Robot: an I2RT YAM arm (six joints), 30 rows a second.
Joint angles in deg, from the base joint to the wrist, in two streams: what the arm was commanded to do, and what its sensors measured. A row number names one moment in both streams.
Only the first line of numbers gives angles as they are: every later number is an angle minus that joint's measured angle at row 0.
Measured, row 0:
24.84 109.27 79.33 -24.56 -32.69 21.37
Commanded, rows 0 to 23:
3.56 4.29 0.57 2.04 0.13 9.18
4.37 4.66 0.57 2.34 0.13 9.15
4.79 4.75 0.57 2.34 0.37 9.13
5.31 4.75 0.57 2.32 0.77 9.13
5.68 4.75 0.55 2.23 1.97 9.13
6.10 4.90 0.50 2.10 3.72 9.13
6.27 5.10 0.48 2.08 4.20 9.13
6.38 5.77 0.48 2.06 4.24 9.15
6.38 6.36 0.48 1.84 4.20 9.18
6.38 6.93 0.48 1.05 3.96 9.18
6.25 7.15 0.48 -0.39 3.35 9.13
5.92 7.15 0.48 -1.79 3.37 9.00
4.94 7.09 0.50 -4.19 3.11 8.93
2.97 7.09 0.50 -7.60 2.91 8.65
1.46 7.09 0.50 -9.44 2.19 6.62
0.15 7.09 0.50 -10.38 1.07 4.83
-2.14 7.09 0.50 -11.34 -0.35 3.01
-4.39 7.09 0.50 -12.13 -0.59 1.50
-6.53 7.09 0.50 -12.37 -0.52 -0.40
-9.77 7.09 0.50 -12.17 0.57 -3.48
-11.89 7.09 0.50 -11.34 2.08 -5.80
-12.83 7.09 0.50 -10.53 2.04 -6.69
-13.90 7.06 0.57 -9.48 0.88 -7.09
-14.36 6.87 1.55 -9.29 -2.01 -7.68
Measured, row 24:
-13.42 6.56 0.22 -9.81 0.94 -3.87
